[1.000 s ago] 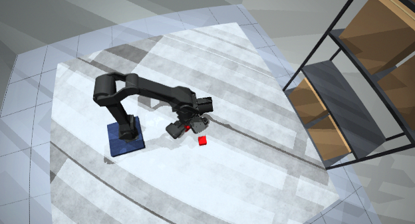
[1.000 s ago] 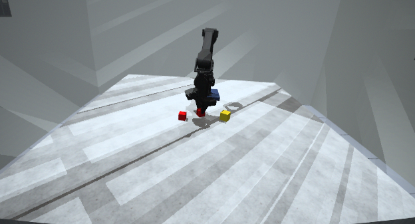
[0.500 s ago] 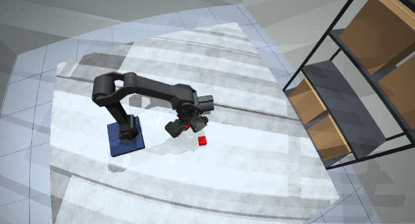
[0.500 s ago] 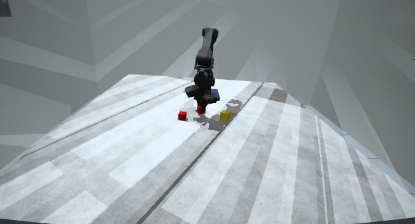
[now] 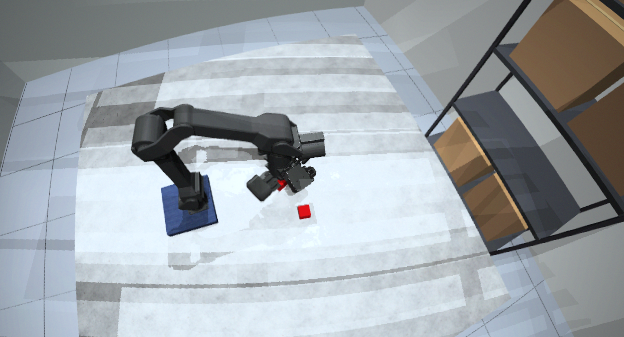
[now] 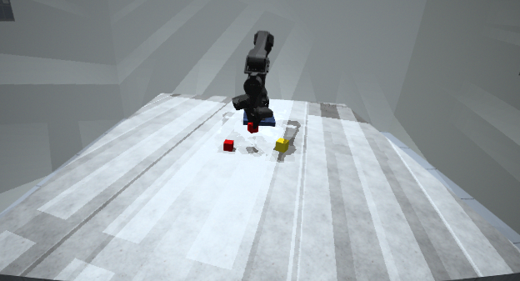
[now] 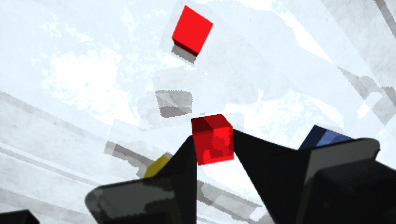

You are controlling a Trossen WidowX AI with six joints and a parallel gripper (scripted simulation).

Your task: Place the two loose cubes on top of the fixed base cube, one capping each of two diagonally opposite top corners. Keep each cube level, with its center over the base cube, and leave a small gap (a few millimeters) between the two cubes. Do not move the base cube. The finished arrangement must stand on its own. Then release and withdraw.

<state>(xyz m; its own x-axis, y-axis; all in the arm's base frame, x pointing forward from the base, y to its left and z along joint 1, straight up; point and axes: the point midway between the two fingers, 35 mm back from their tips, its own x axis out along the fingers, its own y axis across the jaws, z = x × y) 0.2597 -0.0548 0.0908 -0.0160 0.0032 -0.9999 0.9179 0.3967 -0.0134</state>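
The yellow base cube lies 40 mm ahead of my gripper tip, 120 mm to the left of it and 60 mm below it.
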